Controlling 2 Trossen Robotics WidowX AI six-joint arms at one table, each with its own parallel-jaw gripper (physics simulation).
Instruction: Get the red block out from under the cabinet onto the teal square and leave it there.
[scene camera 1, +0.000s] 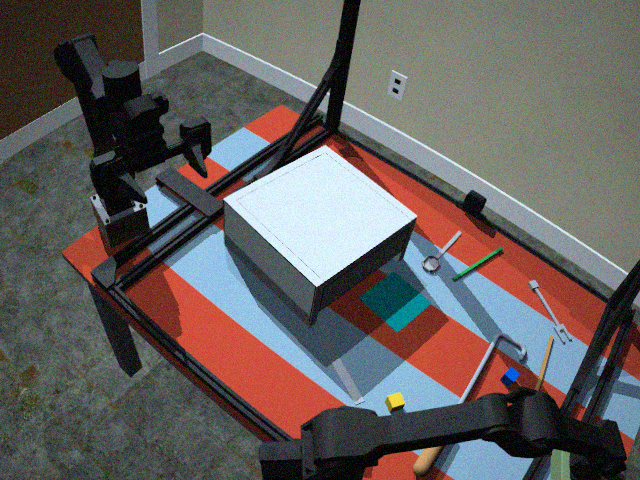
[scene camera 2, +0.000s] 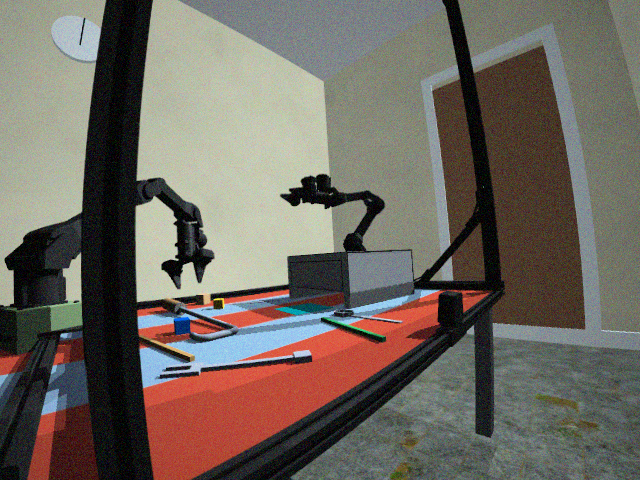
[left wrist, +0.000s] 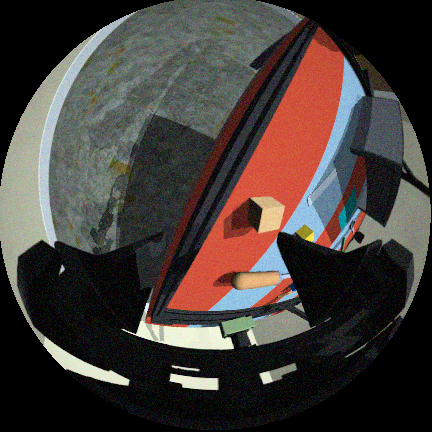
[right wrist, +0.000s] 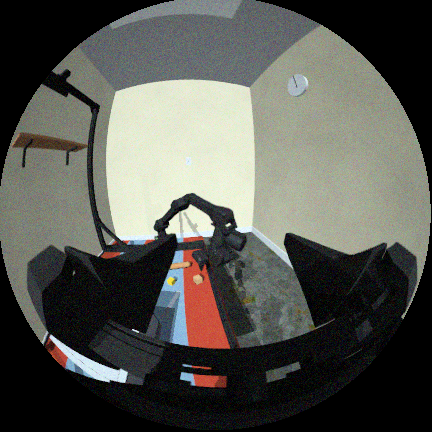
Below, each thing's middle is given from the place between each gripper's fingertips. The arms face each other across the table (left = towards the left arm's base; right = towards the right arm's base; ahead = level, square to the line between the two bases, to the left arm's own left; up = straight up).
Right now my right hand is 320 mm past the cabinet (scene camera 1: 330, 215), 70 mm to the right of it and 330 mm above it. From my right hand the other things lie so: tan cube (left wrist: 265, 213): 20 mm ahead, 360 mm to the left, 380 mm below; teal square (scene camera 1: 395, 301): 310 mm behind, 270 mm to the left, 400 mm below; flat strip (scene camera 1: 325, 343): 110 mm behind, 260 mm to the left, 400 mm below.
I see the tan cube 60 mm behind my left hand, 40 mm below it and 20 mm to the right of it. The rest, counted from my left hand: wooden-handled tool (scene camera 2: 176, 307) 260 mm behind, 140 mm to the left, 40 mm below; teal square 390 mm behind, 100 mm to the right, 50 mm below; flat strip 190 mm behind, 120 mm to the right, 50 mm below.
